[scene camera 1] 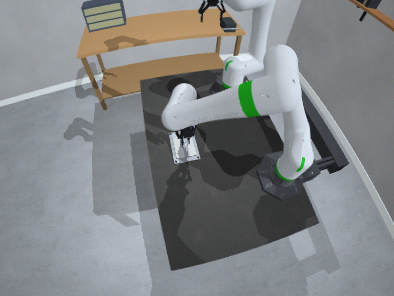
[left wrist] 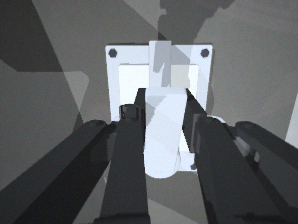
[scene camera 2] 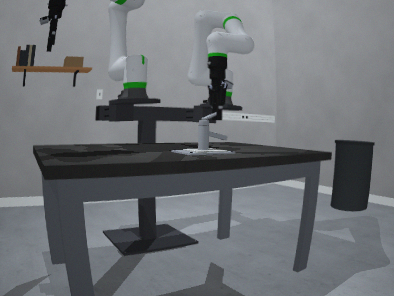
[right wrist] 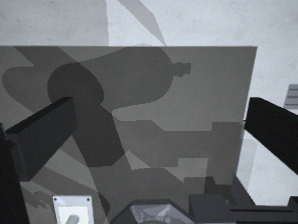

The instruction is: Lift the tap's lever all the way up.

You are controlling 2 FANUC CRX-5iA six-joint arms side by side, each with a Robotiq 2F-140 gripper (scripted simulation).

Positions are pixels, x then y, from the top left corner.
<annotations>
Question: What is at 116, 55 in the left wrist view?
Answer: A white base plate.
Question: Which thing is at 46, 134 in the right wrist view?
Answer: My right gripper.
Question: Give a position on a tap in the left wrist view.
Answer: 159, 73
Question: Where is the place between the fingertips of my left gripper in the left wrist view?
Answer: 162, 101
</annotations>
